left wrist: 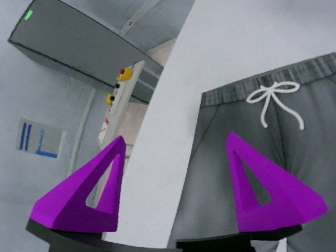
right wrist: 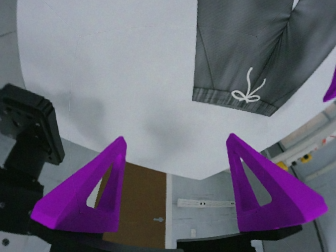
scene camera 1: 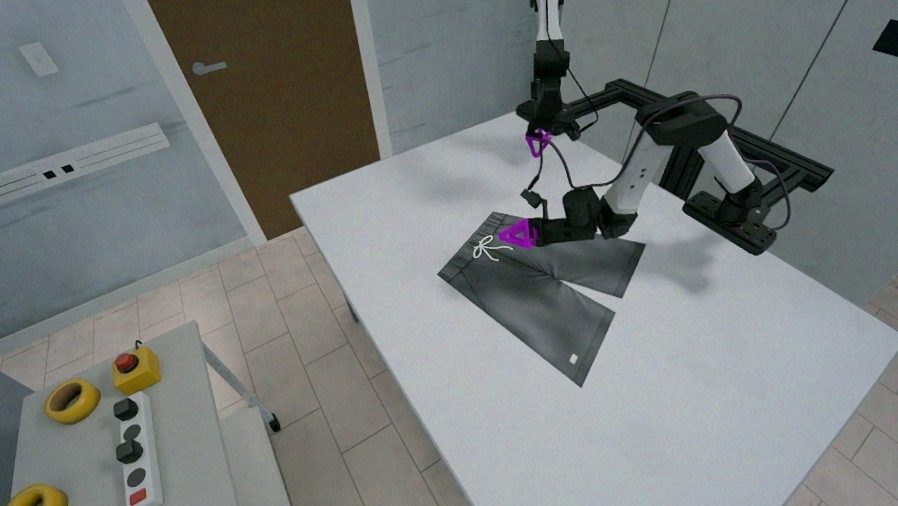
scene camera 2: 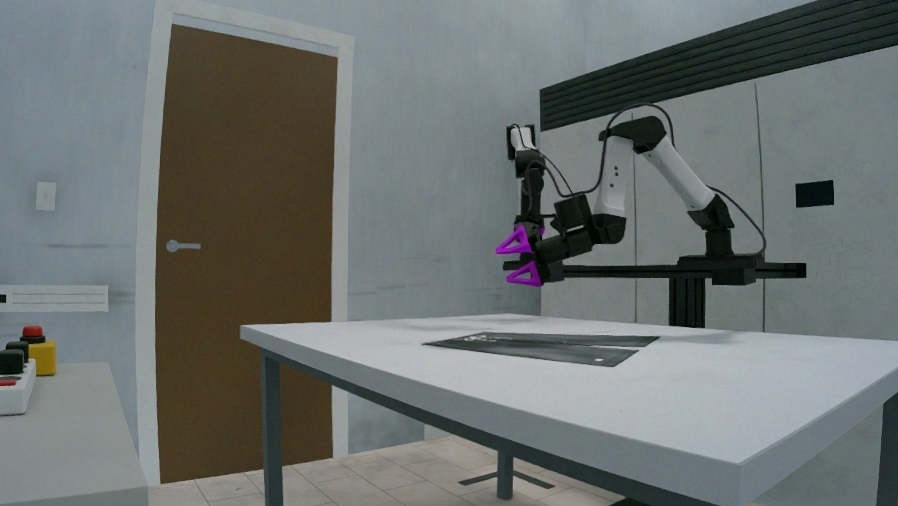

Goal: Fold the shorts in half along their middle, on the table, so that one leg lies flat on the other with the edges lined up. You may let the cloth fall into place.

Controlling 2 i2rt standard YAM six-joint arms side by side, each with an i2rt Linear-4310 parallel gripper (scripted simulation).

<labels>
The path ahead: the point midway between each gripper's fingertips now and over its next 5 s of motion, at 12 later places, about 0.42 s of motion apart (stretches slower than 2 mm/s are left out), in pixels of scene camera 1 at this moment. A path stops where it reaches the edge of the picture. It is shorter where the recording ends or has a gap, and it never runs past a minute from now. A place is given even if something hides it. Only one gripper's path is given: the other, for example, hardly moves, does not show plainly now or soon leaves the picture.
My left gripper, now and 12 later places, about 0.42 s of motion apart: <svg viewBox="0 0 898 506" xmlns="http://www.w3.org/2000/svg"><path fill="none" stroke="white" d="M504 236L519 234L538 229L560 226L578 222L596 220L616 220L625 219L627 225L625 234L622 237L621 238L620 241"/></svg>
</labels>
